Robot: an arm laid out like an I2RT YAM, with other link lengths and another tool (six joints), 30 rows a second.
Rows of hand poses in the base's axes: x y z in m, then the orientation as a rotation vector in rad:
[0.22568 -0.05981 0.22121 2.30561 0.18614 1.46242]
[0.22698 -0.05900 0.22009 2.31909 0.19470 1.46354]
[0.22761 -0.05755 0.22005 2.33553 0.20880 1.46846]
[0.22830 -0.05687 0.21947 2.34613 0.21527 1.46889]
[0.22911 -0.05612 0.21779 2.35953 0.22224 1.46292]
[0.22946 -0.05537 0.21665 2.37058 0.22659 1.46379]
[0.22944 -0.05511 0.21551 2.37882 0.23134 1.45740]
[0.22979 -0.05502 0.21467 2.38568 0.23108 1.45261]
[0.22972 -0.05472 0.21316 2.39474 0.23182 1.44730]
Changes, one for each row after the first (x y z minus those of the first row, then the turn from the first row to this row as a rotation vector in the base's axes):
[0.00130 0.00081 -0.00112 0.00785 0.00634 0.01031]
[0.00193 0.00226 -0.00116 0.01785 0.01257 0.02651]
[0.00262 0.00294 -0.00174 0.02399 0.01771 0.03426]
[0.00343 0.00369 -0.00342 0.02938 0.02762 0.04082]
[0.00378 0.00444 -0.00456 0.03677 0.03234 0.04758]
[0.00376 0.00470 -0.00570 0.03883 0.03997 0.05089]
[0.00411 0.00479 -0.00654 0.04209 0.04540 0.05125]
[0.00404 0.00509 -0.00805 0.04651 0.05216 0.05280]

